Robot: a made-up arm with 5 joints.
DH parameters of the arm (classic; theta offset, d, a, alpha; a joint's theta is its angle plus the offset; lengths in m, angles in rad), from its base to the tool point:
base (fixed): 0 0.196 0 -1.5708
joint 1: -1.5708 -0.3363 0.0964 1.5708
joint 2: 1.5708 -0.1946 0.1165 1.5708
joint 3: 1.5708 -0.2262 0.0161 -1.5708
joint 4: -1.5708 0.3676 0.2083 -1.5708
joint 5: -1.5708 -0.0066 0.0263 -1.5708
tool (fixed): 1.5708 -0.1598 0 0
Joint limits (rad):
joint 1: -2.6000..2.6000
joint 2: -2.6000..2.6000
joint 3: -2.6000..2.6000
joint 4: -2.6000..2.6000
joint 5: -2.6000..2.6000
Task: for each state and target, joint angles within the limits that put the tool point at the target. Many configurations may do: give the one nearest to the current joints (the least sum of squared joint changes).
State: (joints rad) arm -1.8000 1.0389 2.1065 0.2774 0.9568
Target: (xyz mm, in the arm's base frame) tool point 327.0 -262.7 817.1
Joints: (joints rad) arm -1.4997 1.1458 2.1912 0.2897 0.9805
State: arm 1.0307 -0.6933 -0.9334 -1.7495 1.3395
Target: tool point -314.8 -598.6 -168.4
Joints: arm 1.3312 -0.4304 -0.2406 -1.9832 1.7038
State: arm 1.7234 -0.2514 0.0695 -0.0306 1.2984
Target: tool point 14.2 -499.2 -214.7
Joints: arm 0.8694 -0.8635 0.2559 -0.0809 0.8543
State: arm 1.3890 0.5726 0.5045 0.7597 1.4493
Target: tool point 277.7 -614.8 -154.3
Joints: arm 2.0451 0.7937 0.2314 0.4650 1.8073
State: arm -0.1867 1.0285 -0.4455 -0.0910 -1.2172
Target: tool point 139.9 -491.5 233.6
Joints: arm 0.2151 0.6172 -0.3368 -0.1917 -1.1233
